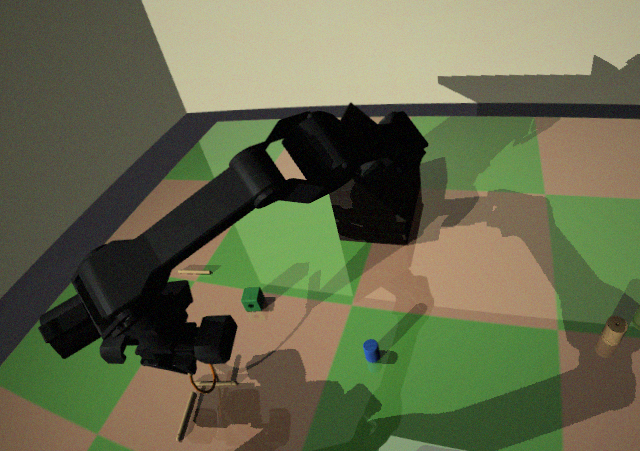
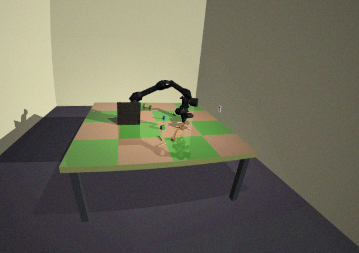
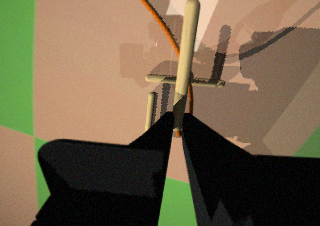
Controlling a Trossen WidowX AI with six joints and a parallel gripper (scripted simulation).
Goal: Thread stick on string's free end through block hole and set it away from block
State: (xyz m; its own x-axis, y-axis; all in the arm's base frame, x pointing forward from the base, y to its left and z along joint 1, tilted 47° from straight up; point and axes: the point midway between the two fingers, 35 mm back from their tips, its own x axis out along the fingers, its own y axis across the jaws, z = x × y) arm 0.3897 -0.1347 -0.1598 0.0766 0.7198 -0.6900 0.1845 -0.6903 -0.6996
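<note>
Right now the green block is 170 mm behind my gripper tip, 40 mm below it and 20 mm to the left of it. Round my gripper tip: thin stick 20 mm behind; round wooden button 190 mm to the right, 140 mm behind, 50 mm below; blue cylinder 240 mm to the left, 100 mm behind, 40 mm below.
</note>
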